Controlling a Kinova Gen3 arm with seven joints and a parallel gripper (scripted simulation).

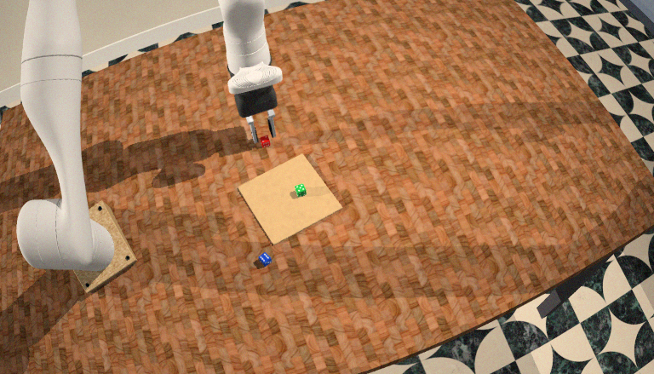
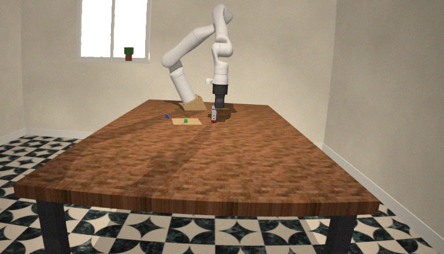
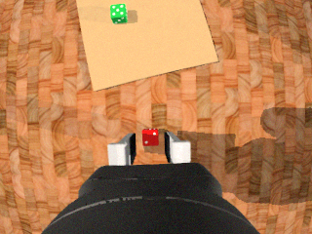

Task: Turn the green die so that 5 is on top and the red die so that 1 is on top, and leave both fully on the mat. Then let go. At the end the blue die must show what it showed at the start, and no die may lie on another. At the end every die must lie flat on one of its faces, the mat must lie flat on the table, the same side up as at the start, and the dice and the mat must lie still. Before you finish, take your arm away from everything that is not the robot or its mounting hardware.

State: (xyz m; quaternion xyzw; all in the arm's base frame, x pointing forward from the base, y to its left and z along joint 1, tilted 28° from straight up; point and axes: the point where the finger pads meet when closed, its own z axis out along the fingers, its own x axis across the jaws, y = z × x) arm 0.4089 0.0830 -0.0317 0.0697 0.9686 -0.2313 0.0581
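My hand is 30 mm above the red die. From my hand the other things lie so: tan mat (140 mm to the right, 30 mm below, 20 mm behind); then green die (140 mm to the right, 20 mm below, 10 mm ahead); then blue die (230 mm to the right, 110 mm behind, 30 mm below).
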